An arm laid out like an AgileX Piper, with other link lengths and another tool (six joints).
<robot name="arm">
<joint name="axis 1" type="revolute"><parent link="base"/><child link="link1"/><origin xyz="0 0 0.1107" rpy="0 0 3.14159"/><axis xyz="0 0 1"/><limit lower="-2.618" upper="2.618"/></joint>
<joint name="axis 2" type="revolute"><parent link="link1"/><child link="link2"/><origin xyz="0 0 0" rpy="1.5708 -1.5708 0"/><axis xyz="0 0 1"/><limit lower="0" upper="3.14"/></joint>
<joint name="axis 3" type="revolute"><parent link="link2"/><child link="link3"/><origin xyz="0.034 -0.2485 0" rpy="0 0 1.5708"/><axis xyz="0 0 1"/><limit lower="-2.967" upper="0"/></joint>
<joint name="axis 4" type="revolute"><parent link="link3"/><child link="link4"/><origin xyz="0.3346 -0.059 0" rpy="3.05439 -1.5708 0"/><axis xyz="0 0 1"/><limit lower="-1.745" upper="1.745"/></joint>
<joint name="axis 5" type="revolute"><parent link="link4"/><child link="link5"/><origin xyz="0 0 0" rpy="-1.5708 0 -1.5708"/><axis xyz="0 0 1"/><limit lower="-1.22" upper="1.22"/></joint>
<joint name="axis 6" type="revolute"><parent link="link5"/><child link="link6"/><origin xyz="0 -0.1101 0" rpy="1.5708 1.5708 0"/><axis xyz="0 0 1"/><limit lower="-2.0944" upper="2.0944"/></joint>
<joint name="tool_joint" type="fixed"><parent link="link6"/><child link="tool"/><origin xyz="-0.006 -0.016 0.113" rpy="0 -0.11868 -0.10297"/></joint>
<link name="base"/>
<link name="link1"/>
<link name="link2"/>
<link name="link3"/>
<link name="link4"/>
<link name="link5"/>
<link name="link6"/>
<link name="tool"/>
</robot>
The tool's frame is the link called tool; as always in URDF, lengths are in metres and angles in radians.
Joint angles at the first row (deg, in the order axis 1, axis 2, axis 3, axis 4, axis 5, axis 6):
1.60 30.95 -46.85 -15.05 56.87 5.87
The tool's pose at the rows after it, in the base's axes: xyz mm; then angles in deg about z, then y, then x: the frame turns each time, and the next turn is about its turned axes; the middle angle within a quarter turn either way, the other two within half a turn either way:
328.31, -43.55, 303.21, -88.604, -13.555, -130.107
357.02, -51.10, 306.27, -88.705, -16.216, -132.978
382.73, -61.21, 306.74, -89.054, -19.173, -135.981
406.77, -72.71, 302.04, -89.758, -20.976, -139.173
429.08, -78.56, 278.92, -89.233, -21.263, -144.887
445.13, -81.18, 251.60, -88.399, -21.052, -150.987
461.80, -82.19, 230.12, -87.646, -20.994, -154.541
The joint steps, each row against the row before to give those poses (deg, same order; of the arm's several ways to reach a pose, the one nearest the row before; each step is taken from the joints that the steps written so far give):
0.00 9.18 -5.40 -3.65 -0.24 0.00
0.00 8.67 -6.11 -2.78 0.24 0.00
-0.11 7.80 -5.81 -3.15 0.99 0.05
-0.67 7.42 -5.55 -2.07 1.36 0.21
-0.30 7.88 -4.73 -0.50 2.48 0.06
0.00 7.00 -3.99 0.00 3.00 0.00
0.00 5.73 -3.20 -0.10 0.94 0.12

